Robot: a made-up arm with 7 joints.
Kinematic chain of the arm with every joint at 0, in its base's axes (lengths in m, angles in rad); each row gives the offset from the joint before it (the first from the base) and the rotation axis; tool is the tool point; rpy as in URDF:
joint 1: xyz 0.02 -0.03 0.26 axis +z
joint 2: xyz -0.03 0 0 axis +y
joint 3: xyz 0 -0.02 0.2 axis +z
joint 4: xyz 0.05 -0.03 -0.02 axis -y
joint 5: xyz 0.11 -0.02 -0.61 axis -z
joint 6: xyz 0 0.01 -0.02 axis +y
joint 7: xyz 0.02 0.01 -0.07 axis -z
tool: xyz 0.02 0.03 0 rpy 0.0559 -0.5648 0.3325
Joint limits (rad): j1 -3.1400..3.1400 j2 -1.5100..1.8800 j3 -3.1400..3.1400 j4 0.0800..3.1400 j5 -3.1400..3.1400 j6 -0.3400..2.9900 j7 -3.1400..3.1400
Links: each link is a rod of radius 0.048 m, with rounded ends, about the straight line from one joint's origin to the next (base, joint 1, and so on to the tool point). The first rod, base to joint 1, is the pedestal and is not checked.
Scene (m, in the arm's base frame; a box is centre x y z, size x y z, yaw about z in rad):
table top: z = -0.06
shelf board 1: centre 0 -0.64 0.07 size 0.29 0.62 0.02 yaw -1.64
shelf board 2: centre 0 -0.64 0.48 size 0.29 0.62 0.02 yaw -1.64
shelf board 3: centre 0 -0.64 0.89 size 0.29 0.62 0.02 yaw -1.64
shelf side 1: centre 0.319 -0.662 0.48 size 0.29 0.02 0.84 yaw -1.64
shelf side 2: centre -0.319 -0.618 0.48 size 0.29 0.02 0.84 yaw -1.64
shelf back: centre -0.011 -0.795 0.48 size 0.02 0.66 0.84 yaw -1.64
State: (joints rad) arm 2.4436 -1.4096 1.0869 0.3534 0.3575 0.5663 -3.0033
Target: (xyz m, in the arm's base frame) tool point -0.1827 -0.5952 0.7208
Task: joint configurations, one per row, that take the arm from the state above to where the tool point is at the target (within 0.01 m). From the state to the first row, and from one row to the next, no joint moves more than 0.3 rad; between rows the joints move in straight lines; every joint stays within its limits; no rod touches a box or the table.
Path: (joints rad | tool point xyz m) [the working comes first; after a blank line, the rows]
Joints at the target: 2.5402 -1.5100 0.9924 1.4075 0.3454 0.3257 -3.0952
Straight joint move there: touches shelf side 2.

1: 2.6177 -1.4347 0.9687 0.4852 0.3452 0.8058 -2.9423 | -0.4705 -0.0945 0.4700
2: 2.7918 -1.4598 0.8505 0.6170 0.3328 1.0452 -2.8812 | -0.4014 -0.2085 0.5564
3: 2.9659 -1.4849 0.7323 0.7489 0.3205 1.2847 -2.8202 | -0.2934 -0.2834 0.6419
4: 3.1400 -1.5100 0.6141 0.8807 0.3081 1.5241 -2.7592 | -0.1628 -0.3076 0.7208
5: 3.0200 -1.5100 0.6898 0.9860 0.3156 1.2844 -2.8264 | -0.1584 -0.3547 0.7400
6: 2.9001 -1.5100 0.7654 1.0914 0.3230 1.0447 -2.8936 | -0.1575 -0.4096 0.7513
7: 2.7801 -1.5100 0.8411 1.1968 0.3305 0.8050 -2.9608 | -0.1608 -0.4702 0.7527
8: 2.6602 -1.5100 0.9167 1.3021 0.3379 0.5653 -3.0280 | -0.1692 -0.5332 0.7426
9: 2.5402 -1.5100 0.9924 1.4075 0.3454 0.3257 -3.0952 | -0.1827 -0.5952 0.7208

